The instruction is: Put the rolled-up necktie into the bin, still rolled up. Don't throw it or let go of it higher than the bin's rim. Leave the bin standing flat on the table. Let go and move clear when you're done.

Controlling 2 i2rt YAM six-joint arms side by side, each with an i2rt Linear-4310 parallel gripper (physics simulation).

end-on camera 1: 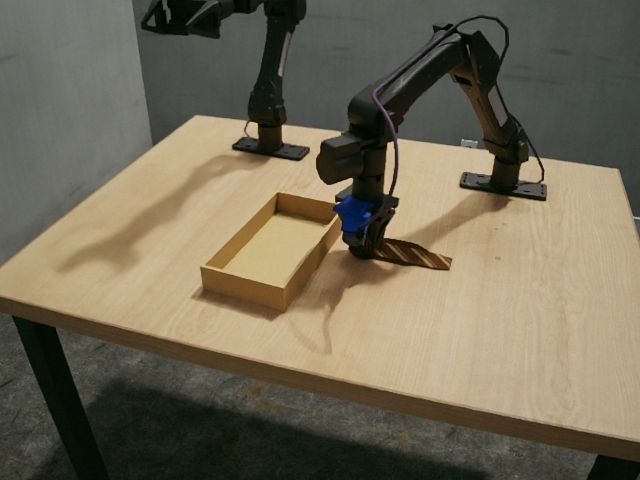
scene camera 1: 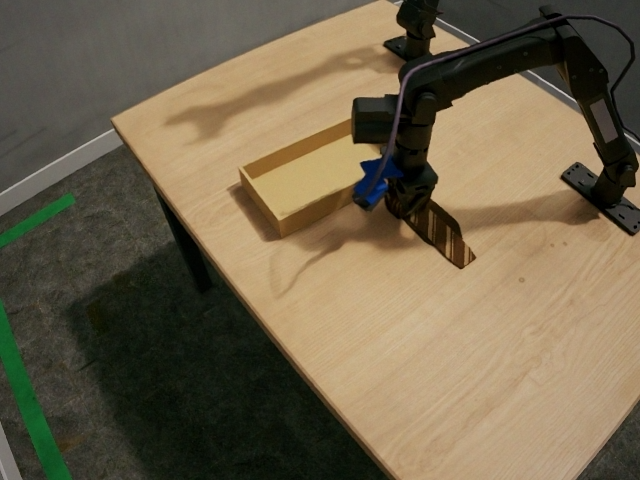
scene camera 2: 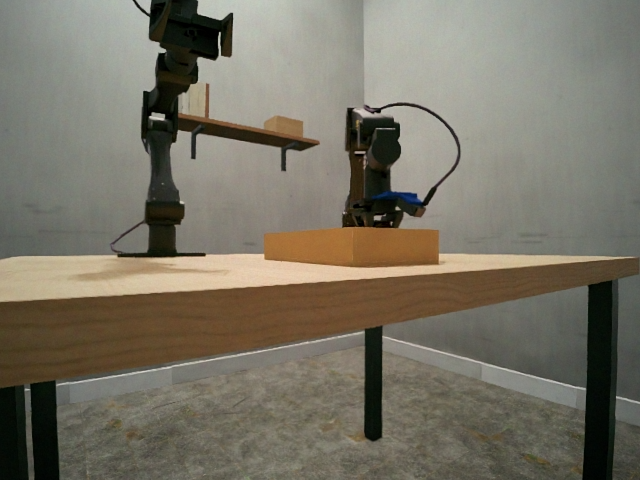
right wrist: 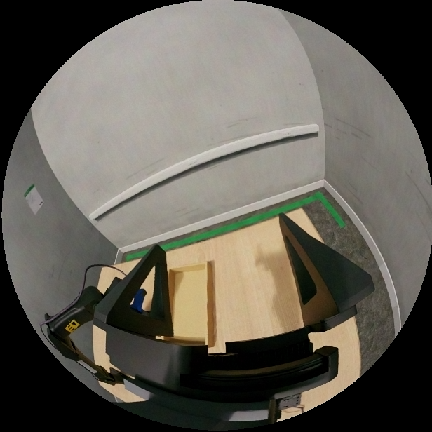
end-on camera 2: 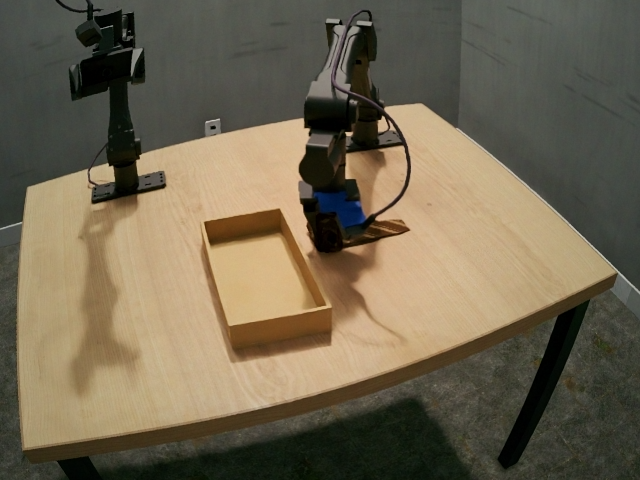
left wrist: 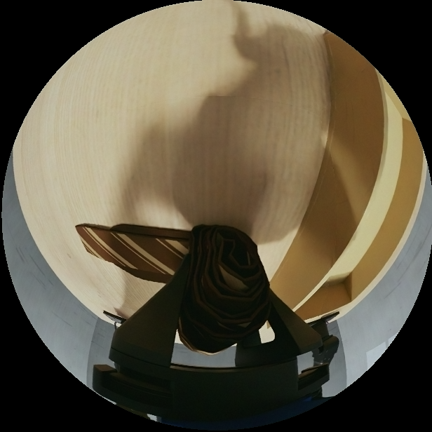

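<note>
The brown striped rolled-up necktie (scene camera 1: 439, 232) (end-on camera 1: 413, 254) (end-on camera 2: 383, 230) (left wrist: 225, 305) stands on the table beside the bin, its flat tail pointing away from the bin. My left gripper (scene camera 1: 404, 205) (scene camera 2: 374, 222) (end-on camera 1: 368, 246) points down and is shut on the roll, squeezed narrow between its fingers in the left wrist view. The tan open bin (scene camera 1: 320, 209) (scene camera 2: 310, 246) (end-on camera 1: 242, 284) (end-on camera 2: 281, 328) (left wrist: 352, 125) (right wrist: 210, 300) stands flat; no necktie shows inside it. My right gripper (scene camera 2: 191, 43) (end-on camera 1: 166, 29) (end-on camera 2: 107, 88) (right wrist: 214, 235) is open and empty, high above the table.
The bin's long wall stands close beside my left gripper. The right arm's base (end-on camera 1: 271, 148) (end-on camera 2: 128, 186) is bolted near the table's back edge, and the left arm's base (scene camera 1: 602, 198) (end-on camera 1: 502, 186) also stands there. A wall shelf (scene camera 2: 248, 131) shows in scene camera 2.
</note>
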